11 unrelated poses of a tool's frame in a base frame.
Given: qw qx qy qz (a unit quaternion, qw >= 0); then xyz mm.
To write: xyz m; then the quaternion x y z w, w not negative. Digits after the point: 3 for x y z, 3 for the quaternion.
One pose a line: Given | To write
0.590 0.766 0.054 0.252 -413 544 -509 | -0.413 0.544 -0.509 0.766 0.054 0.252 0.590
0.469 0.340 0.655 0.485 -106 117 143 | -0.106 0.117 0.143 0.340 0.655 0.485 0.469
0.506 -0.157 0.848 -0.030 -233 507 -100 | -0.233 0.507 -0.100 -0.157 0.848 -0.030 0.506
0.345 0.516 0.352 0.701 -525 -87 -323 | -0.525 -0.087 -0.323 0.516 0.352 0.701 0.345
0.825 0.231 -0.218 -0.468 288 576 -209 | 0.288 0.576 -0.209 0.231 -0.218 -0.468 0.825
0.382 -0.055 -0.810 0.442 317 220 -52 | 0.317 0.220 -0.052 -0.055 -0.810 0.442 0.382
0.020 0.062 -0.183 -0.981 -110 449 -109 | -0.110 0.449 -0.109 0.062 -0.183 -0.981 0.020
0.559 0.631 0.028 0.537 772 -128 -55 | 0.772 -0.128 -0.055 0.631 0.028 0.537 0.559
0.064 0.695 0.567 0.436 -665 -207 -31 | -0.665 -0.207 -0.031 0.695 0.567 0.436 0.064
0.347 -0.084 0.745 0.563 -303 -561 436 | -0.303 -0.561 0.436 -0.084 0.745 0.563 0.347
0.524 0.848 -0.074 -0.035 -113 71 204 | -0.113 0.071 0.204 0.848 -0.074 -0.035 0.524
